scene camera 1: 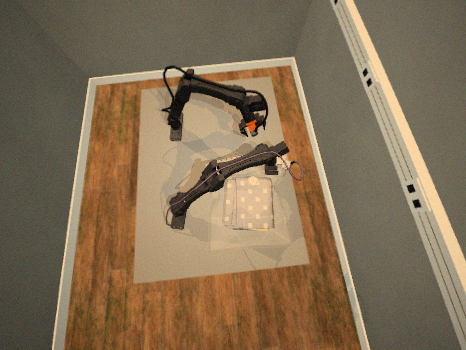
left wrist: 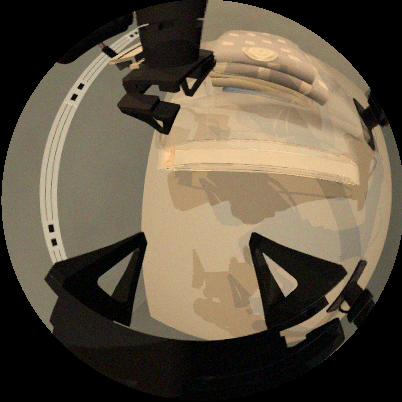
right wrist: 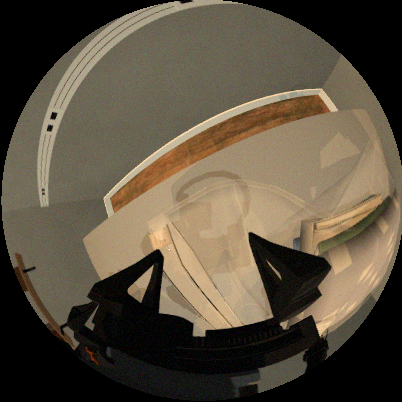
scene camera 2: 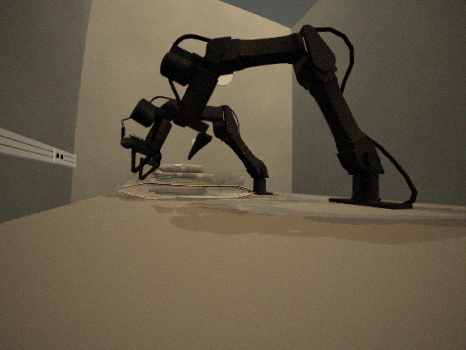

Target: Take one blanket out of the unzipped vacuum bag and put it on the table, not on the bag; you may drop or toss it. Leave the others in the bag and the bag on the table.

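A pale dotted blanket (scene camera 1: 250, 202) (left wrist: 290, 60) (right wrist: 345, 282) with a round emblem lies folded on top of a stack in the clear bag (scene camera 1: 223, 241) (scene camera 2: 227, 192). A green layer (right wrist: 356, 228) shows below it in the right wrist view. The bag's pale opening strip (left wrist: 265, 156) (right wrist: 196, 275) faces the arms' grippers. My right gripper (scene camera 1: 276, 169) (scene camera 2: 140, 170) (left wrist: 177, 111) (right wrist: 202, 246) is open and empty, low over the bag's opening end beside the stack. My left gripper (scene camera 1: 250, 134) (left wrist: 197, 239) is open and empty above the table, apart from the bag.
The grey table (scene camera 1: 165, 260) (scene camera 2: 225, 290) carries both arms and the bag. The right arm (scene camera 1: 195, 192) reaches across the table close beside the bag, and the left arm (scene camera 1: 215, 87) arches over the far part in scene camera 1. Wooden floor (scene camera 1: 200, 310) surrounds the table.
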